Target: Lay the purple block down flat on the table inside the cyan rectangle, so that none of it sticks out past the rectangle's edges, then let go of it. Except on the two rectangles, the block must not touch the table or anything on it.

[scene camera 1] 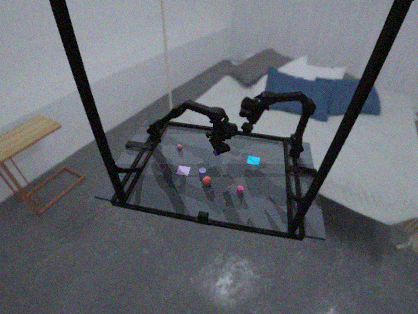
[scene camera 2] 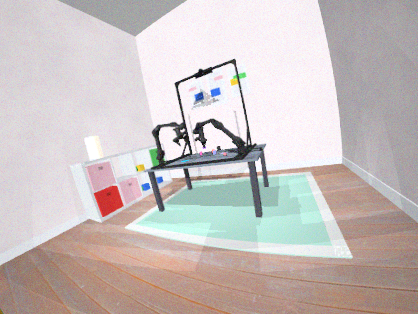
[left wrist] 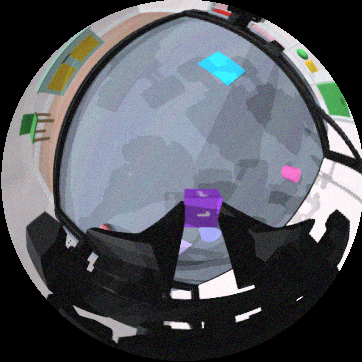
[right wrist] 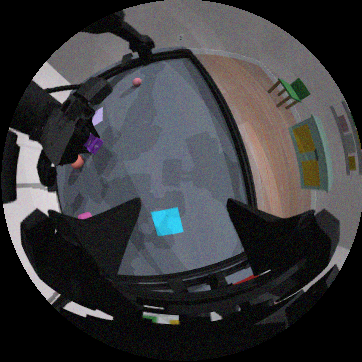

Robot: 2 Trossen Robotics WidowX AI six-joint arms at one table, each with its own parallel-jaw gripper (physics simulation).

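Places are measured from the left arm's base along level axes (x ahead, y left, z up), in millimetres.
Where they show: left gripper, fingertip midpoint: [scene camera 1: 217,152] [scene camera 2: 204,147] [left wrist: 200,204] [right wrist: 93,143]; right gripper, fingertip midpoint: [scene camera 1: 245,131] [scene camera 2: 184,145] [right wrist: 184,202]; left arm's base, origin of the base link: [scene camera 1: 155,138] [scene camera 2: 242,152] [left wrist: 87,243] [right wrist: 145,58]; right arm's base, origin of the base link: [scene camera 1: 294,154] [scene camera 2: 161,163] [right wrist: 215,277].
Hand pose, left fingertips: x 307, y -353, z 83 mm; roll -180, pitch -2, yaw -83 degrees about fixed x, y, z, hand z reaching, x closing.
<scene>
Things, the pixels of their top centre, and the offset from my left fingertips. "spot": a spot on its surface instead.
- purple block, middle of its top: [left wrist: 202,214] [right wrist: 89,141] [scene camera 1: 216,151] 0 mm left, 2 mm back, 12 mm up
- cyan rectangle, surface spot: [left wrist: 221,68] [right wrist: 164,219] [scene camera 1: 252,160] spot: 34 mm right, 230 mm ahead, 101 mm down
- lavender rectangle, surface spot: [right wrist: 98,116] [scene camera 1: 185,168] spot: 31 mm left, 186 mm back, 101 mm down
- blue-violet cylinder, middle of its top: [left wrist: 210,234] [scene camera 1: 202,170] 51 mm right, 105 mm back, 61 mm down
- orange-red ball, middle of its top: [right wrist: 71,160] [scene camera 1: 207,178] 123 mm right, 105 mm back, 52 mm down
- magenta cylinder, middle of its top: [left wrist: 296,175] [scene camera 1: 240,187] 239 mm right, 44 mm ahead, 61 mm down
- small pink ball, middle of its top: [right wrist: 135,78] [scene camera 1: 179,145] 214 mm left, 172 mm back, 69 mm down
The purple block [scene camera 1: 216,153] [scene camera 2: 204,147] [left wrist: 202,209] [right wrist: 94,144] is held between the fingers of my left gripper [left wrist: 200,204], up off the table. The cyan rectangle [scene camera 1: 253,160] [left wrist: 221,68] [right wrist: 167,221] lies flat on the table, to the right of the block in scene camera 1 and well apart from it. The lavender rectangle [scene camera 1: 183,170] [right wrist: 98,116] lies left of the block in scene camera 1. My right gripper [right wrist: 184,202] is open and empty, raised above the table, with the cyan rectangle showing between its fingers in the right wrist view.
On the table are a blue-violet cylinder [scene camera 1: 202,171] [left wrist: 209,234], an orange-red ball [scene camera 1: 207,181] [right wrist: 77,161], a magenta cylinder [scene camera 1: 240,190] [left wrist: 291,174] and a small pink ball [scene camera 1: 179,147] [right wrist: 137,81]. A black frame [scene camera 1: 250,230] runs around the table's edge.
</scene>
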